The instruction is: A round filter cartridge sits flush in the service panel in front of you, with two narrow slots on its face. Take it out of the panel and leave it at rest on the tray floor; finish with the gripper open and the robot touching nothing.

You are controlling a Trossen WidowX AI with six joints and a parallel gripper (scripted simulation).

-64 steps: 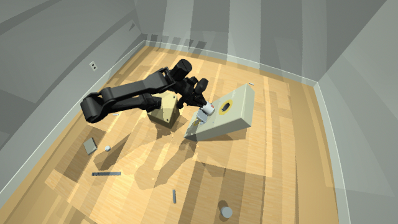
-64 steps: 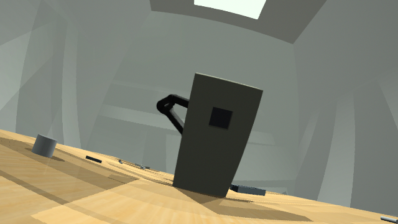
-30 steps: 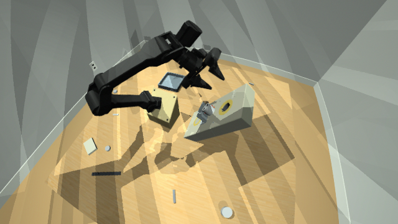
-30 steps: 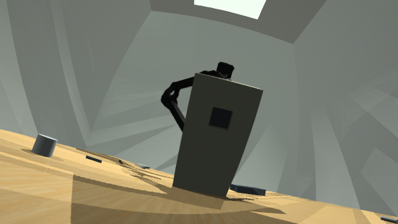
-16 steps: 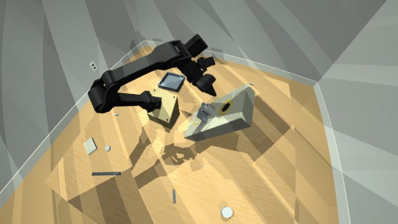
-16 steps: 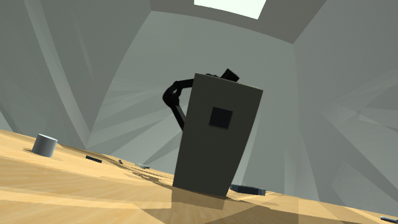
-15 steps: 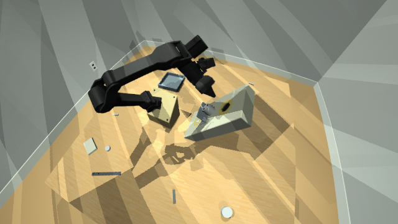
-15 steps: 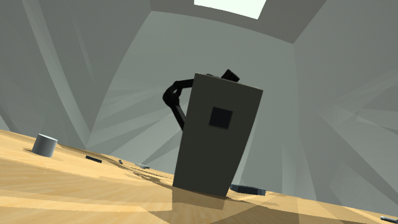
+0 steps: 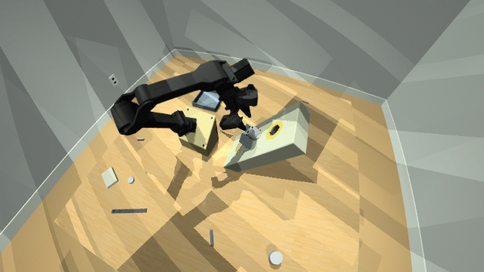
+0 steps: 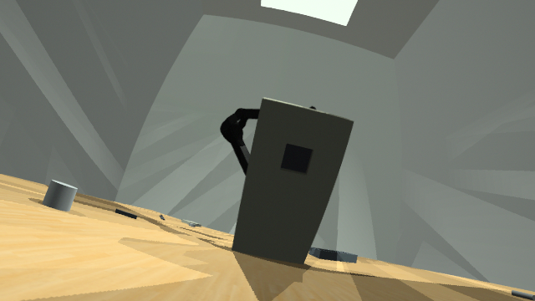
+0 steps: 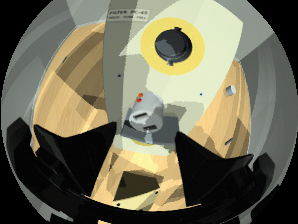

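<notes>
Right now my gripper tip is 20 mm short of the round filter cartridge and 40 mm above it. Also, from my gripper tip: cream service panel (70 mm ahead, 20 mm to the right, 60 mm below); grey-blue tray (300 mm behind, 290 mm to the left, 210 mm below); short bar (30 mm behind, 400 mm to the right, 220 mm below).
</notes>
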